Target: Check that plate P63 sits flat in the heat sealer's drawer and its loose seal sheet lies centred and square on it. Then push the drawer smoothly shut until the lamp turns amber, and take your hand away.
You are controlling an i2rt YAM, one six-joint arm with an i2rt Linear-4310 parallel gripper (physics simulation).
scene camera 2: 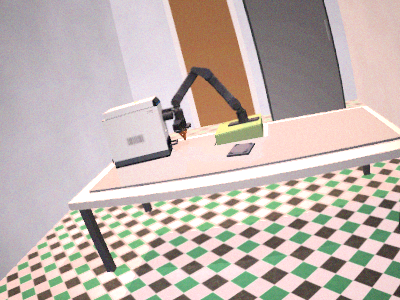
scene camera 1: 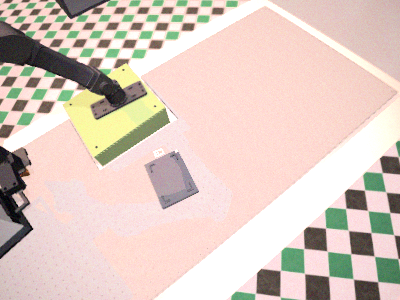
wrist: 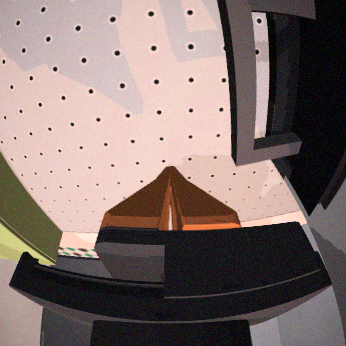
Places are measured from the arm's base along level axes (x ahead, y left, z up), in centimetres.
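Where they show: gripper, between the fingertips: [scene camera 2: 185, 140] [scene camera 1: 28, 173] [wrist: 169, 173]; arm's base, origin of its link: [scene camera 2: 244, 122] [scene camera 1: 119, 100].
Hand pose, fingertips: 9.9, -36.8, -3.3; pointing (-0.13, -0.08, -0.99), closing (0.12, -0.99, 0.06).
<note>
Things, the pixels of their top centre, and the offset from my fingertips, as dx, dy, dz. "*": a spot on its surface instead.
- heat sealer, centre of its top: [scene camera 2: 129, 104] +14.7, -23.5, +31.6
- grey bar handle, a spot on its surface: [wrist: 244, 100] * +6.8, -2.4, +2.2
- flat grey plate holder, centre of its top: [scene camera 1: 170, 176] [scene camera 2: 240, 147] +22.6, +41.2, -1.9
- small white label, a spot on its surface: [scene camera 1: 158, 152] * +11.9, +41.3, -3.7
The heat sealer [scene camera 2: 134, 134] is a white box with a dark base at the left of the table. A dark corner of the sealer [scene camera 1: 11, 239] shows in scene camera 1. A grey bar handle [wrist: 244, 100] stands out from its black front. Plate P63, the seal sheet and the lamp do not show in any view, and how far in the drawer sits is hard to tell. My gripper [scene camera 1: 26, 173] [scene camera 2: 184, 138] [wrist: 169, 173] is shut and empty, its orange fingertips together. It hangs above the table in front of the sealer, beside the handle and apart from it.
A flat grey plate holder [scene camera 1: 171, 179] [scene camera 2: 241, 149] with corner marks lies on the table, a small white label [scene camera 1: 158, 152] at its edge. The yellow-green block [scene camera 1: 134, 116] [scene camera 2: 239, 132] under my arm's base stands at the table's back edge.
</note>
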